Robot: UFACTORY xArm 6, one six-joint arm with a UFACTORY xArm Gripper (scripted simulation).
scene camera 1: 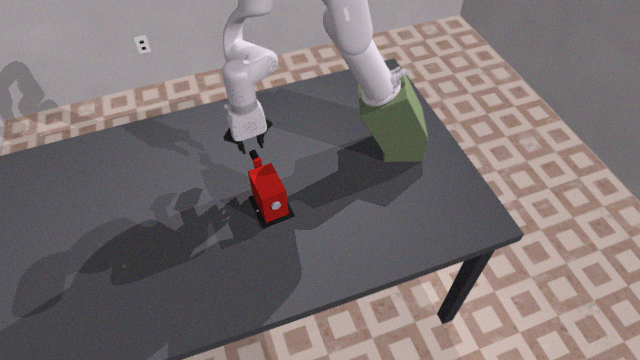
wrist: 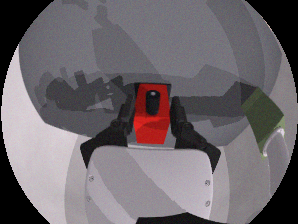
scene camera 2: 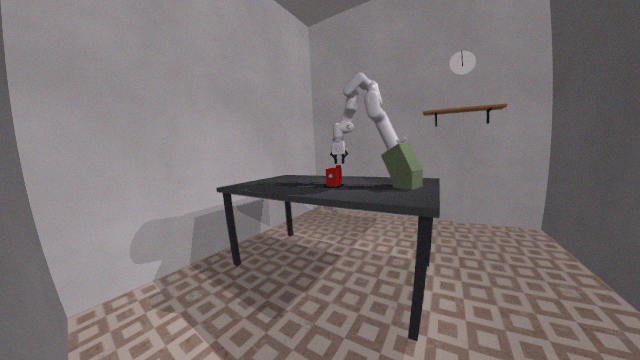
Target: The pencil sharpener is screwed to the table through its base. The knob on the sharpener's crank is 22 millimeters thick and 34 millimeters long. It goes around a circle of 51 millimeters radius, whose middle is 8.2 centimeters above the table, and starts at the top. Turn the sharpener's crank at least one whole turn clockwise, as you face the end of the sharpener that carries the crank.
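Note:
You can see the gripper (scene camera 1: 251, 148), and the wrist view shows the gripper (wrist: 152, 103) as well. There's also a red pencil sharpener (scene camera 1: 269, 200), and the wrist view has a look at the sharpener (wrist: 147, 132) too.

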